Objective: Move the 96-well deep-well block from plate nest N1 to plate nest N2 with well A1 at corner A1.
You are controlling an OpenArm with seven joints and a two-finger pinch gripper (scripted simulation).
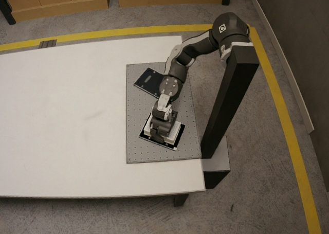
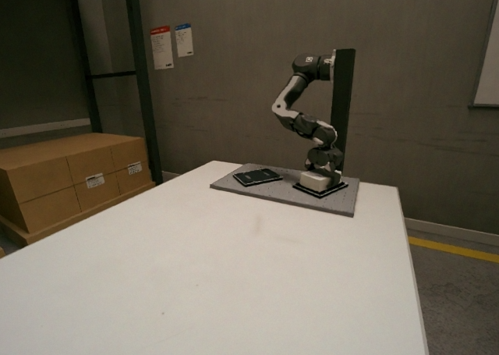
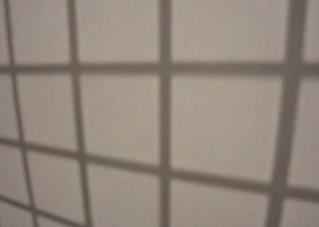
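My gripper is now 10 mm below the white deep-well block. From my hand the other things lie so: nest (10 mm below).
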